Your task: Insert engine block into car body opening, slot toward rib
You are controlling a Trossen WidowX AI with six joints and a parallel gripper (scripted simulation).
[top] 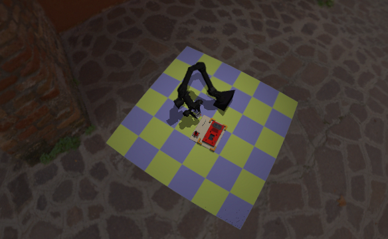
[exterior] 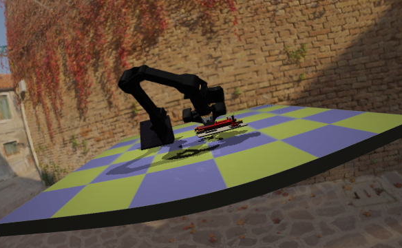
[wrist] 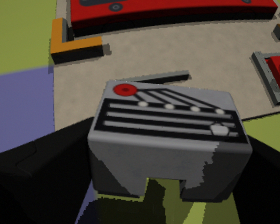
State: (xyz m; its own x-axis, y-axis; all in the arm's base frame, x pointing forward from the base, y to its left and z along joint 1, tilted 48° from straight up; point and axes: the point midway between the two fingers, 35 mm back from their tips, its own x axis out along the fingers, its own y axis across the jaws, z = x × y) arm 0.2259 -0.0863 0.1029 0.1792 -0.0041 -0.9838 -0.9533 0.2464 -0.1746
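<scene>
Right now the beige base plate is 150 mm to the left of my gripper tip, 70 mm ahead of it and 60 mm below it. Also, from my gripper tip: grey ribbed engine block: 10 mm to the right.
</scene>
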